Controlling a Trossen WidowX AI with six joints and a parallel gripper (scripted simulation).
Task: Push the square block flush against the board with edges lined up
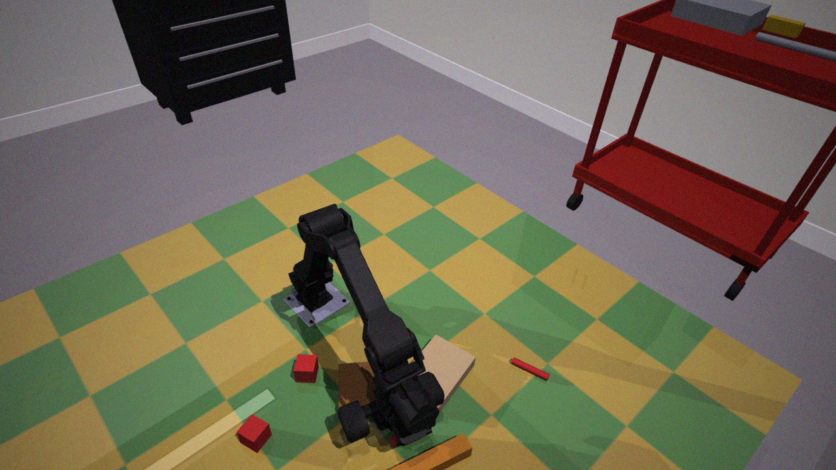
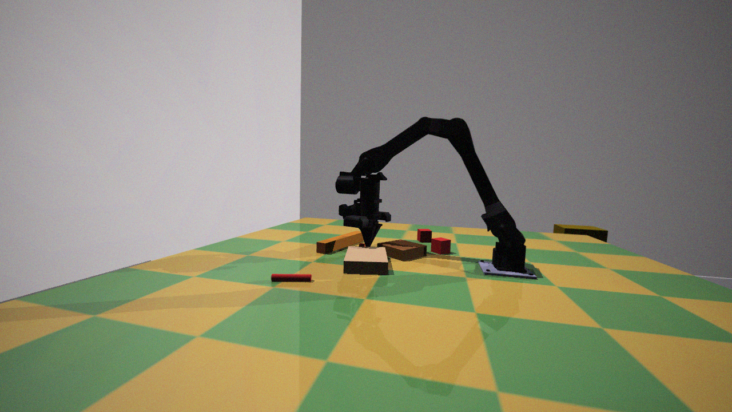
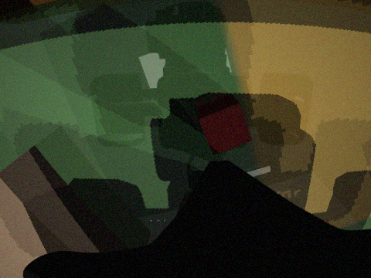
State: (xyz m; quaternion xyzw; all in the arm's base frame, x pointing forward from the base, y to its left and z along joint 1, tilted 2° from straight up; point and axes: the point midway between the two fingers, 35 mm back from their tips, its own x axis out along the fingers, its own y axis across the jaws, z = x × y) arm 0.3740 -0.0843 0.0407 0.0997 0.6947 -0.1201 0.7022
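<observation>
Right now the orange bar is 90 mm ahead of my gripper tip, 30 mm to the right of it and 10 mm above it. Round my gripper tip: brown square block 100 mm behind, 20 mm to the left, 10 mm above; tan board 30 mm behind, 150 mm to the left, 10 mm above; red rod 100 mm ahead, 310 mm to the left.
</observation>
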